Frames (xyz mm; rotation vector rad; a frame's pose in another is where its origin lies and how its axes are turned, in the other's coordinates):
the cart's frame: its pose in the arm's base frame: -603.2 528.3 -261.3 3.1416 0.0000 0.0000
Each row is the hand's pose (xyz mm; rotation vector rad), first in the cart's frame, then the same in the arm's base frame.
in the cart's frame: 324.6 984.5 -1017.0 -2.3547 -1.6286 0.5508
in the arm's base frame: -278.6 -456.2 755.7 0.2417 -0.4023 -1.1895
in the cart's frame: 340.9 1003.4 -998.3 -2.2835 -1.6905 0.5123
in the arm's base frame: -262.3 -475.1 737.0 0.2739 -0.3797 -1.2530
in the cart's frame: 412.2 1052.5 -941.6 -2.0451 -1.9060 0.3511
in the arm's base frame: -191.0 -524.2 680.3 0.3571 -0.2722 -1.4778
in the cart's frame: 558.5 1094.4 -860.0 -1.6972 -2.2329 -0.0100
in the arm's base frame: -44.7 -566.1 598.7 0.3892 0.0082 -1.8221
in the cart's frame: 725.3 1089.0 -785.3 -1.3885 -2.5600 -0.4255
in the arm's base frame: 122.1 -560.7 524.0 0.2427 0.3526 -2.1215
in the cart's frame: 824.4 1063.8 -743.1 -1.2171 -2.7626 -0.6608
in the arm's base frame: 221.2 -535.5 481.8 0.0651 0.5424 -2.2674
